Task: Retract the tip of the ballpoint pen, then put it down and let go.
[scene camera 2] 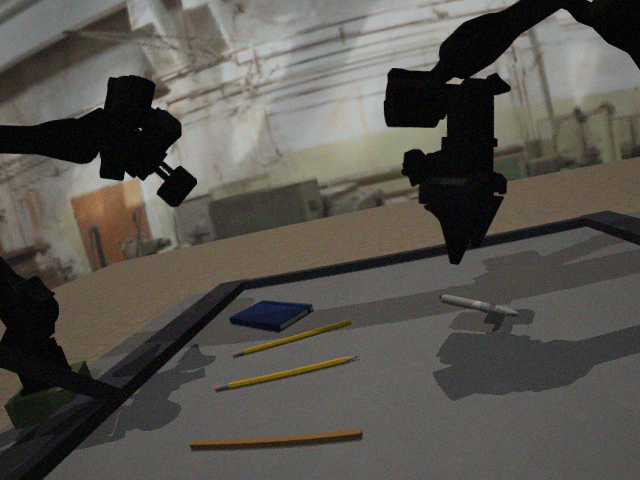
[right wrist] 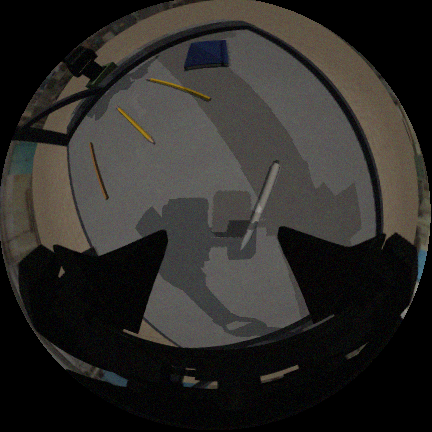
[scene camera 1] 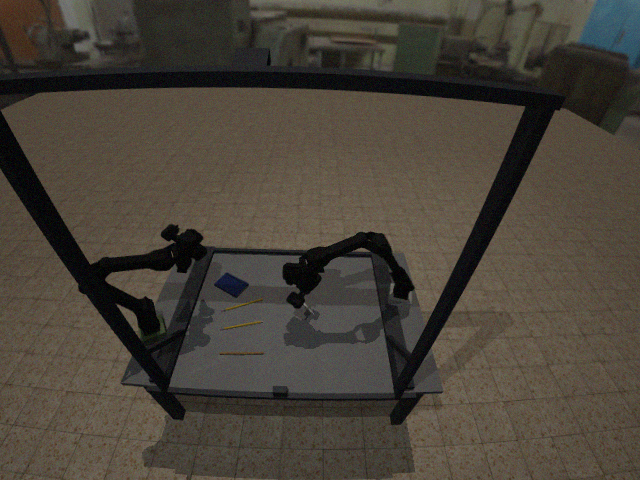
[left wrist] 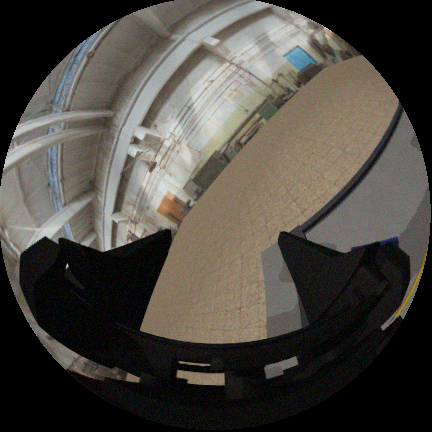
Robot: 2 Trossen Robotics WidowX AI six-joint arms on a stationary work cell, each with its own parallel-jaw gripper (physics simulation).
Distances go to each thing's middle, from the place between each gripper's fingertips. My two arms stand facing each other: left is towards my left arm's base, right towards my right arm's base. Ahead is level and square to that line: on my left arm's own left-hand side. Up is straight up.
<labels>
The ballpoint pen (right wrist: 274, 170) lies 90 mm below my right hand, 50 mm ahead of it and 20 mm to the right of it. Also, from my right hand: blue notepad (scene camera 2: 270, 315) 300 mm to the left, 210 mm ahead, 90 mm below; orange pencil (scene camera 2: 355, 434) 260 mm to the left, 150 mm behind, 90 mm below.
The blue notepad lies 320 mm below my left hand, 140 mm to the right of it and 40 mm behind it. Round my left hand: ballpoint pen 470 mm to the right, 320 mm below, 200 mm behind; then orange pencil 400 mm behind, 320 mm below, 180 mm to the right.
</labels>
